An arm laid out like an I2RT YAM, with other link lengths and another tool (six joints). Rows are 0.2 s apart.
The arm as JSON. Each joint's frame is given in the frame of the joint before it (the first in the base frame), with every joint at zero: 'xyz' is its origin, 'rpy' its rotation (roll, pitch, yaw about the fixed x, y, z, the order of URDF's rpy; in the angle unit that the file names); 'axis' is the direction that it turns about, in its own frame. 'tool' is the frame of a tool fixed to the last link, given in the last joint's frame.
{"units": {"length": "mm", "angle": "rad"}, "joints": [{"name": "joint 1", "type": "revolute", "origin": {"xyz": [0.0, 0.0, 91.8], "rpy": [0.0, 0.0, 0.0]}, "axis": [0.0, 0.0, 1.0]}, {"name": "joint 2", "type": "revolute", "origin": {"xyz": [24.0, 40.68, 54.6], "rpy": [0.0, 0.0, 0.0]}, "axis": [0.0, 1.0, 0.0]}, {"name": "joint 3", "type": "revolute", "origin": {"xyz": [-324.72, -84.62, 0.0], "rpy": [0.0, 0.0, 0.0]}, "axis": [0.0, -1.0, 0.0]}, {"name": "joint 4", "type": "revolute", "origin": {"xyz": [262.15, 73.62, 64.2], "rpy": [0.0, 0.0, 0.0]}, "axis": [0.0, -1.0, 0.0]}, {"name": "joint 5", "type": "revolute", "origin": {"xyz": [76.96, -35.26, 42.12], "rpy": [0.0, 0.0, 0.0]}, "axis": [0.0, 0.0, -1.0]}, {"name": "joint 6", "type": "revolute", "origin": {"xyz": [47.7, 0.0, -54.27], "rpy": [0.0, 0.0, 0.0]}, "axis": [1.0, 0.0, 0.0]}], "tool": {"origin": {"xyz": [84.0, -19.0, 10.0], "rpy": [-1.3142, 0.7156, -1.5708]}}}
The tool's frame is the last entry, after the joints.
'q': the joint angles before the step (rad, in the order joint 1, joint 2, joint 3, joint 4, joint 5, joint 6). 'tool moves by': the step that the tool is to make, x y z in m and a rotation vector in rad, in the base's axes. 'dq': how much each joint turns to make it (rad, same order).
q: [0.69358, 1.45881, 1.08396, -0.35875, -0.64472, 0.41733]
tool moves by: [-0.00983, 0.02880, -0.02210, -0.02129, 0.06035, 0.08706]
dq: [0.05950, 0.08783, 0.02151, 0.00562, -0.03650, -0.00224]
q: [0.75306, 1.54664, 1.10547, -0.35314, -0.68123, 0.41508]
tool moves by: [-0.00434, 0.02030, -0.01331, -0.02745, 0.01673, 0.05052]
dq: [0.04228, 0.06538, 0.03384, -0.00888, 0.00011, -0.01472]
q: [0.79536, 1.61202, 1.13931, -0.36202, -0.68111, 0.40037]
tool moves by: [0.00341, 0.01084, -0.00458, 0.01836, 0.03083, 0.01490]
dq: [0.00301, 0.04010, 0.01845, 0.02554, -0.03381, 0.01915]
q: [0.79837, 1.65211, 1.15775, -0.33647, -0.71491, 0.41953]
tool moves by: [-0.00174, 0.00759, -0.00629, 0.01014, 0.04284, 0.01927]
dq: [0.00544, 0.02992, 0.00690, 0.01411, -0.03732, 0.02035]
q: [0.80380, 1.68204, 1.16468, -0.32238, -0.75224, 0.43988]
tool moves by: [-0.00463, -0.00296, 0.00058, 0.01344, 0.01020, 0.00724]
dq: [-0.00172, -0.01538, -0.02185, 0.01337, -0.01838, 0.00625]
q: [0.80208, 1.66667, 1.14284, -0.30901, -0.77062, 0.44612]
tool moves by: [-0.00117, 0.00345, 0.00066, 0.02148, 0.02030, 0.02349]
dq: [-0.00228, 0.01148, 0.00582, 0.00780, -0.03918, 0.00119]
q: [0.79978, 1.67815, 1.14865, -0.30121, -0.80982, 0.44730]
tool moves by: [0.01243, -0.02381, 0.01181, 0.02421, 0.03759, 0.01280]
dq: [-0.08393, -0.01179, 0.03048, -0.10522, -0.09597, -0.06902]
